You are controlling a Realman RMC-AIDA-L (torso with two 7-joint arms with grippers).
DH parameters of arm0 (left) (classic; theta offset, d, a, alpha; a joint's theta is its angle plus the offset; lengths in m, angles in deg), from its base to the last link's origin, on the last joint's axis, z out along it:
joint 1: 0 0.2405 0 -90
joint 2: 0 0 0 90
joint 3: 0 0.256 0 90
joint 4: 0 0 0 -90
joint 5: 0 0.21 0 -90
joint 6: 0 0 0 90
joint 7: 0 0.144 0 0
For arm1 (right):
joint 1: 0 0.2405 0 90
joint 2: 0 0 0 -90
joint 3: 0 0.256 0 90
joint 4: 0 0 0 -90
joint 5: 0 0.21 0 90
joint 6: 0 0 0 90
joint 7: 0 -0.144 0 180
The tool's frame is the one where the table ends.
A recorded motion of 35 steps. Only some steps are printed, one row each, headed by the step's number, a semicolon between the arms.
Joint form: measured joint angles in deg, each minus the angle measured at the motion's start. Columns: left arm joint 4, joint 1, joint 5, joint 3, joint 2, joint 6, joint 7; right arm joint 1, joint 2, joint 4, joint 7, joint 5, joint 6, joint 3.
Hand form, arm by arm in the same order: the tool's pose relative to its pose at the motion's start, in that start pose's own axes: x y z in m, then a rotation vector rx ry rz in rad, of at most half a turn. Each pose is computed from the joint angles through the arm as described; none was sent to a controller.
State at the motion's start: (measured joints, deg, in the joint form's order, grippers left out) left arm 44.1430 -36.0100 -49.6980 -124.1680 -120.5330 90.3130 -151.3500; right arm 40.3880 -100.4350 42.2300 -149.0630 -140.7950 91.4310 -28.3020
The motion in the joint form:
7: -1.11 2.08 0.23 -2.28 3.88 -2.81 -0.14; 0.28 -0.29 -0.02 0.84 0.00 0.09 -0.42
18: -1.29 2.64 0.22 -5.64 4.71 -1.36 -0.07; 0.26 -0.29 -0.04 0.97 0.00 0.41 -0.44
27: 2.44 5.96 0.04 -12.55 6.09 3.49 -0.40; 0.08 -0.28 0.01 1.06 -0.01 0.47 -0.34
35: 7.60 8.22 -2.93 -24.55 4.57 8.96 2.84; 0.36 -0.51 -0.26 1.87 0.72 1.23 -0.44
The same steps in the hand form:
7: 0.0021 -0.0313 -0.0311 0.0682 0.0945 -0.0671; 0.0004 0.0028 0.0032 -0.0037 0.0096 -0.0211
18: 0.0004 -0.0367 -0.0435 0.0456 0.1266 -0.1015; 0.0013 0.0030 0.0032 -0.0065 0.0149 -0.0230
27: -0.0117 -0.0481 -0.0785 0.0080 0.2073 -0.1594; 0.0021 0.0019 0.0026 -0.0058 0.0142 -0.0215
35: -0.0192 -0.0443 -0.1100 -0.1128 0.3797 -0.1421; 0.0032 0.0065 0.0055 -0.0301 0.0250 -0.0372

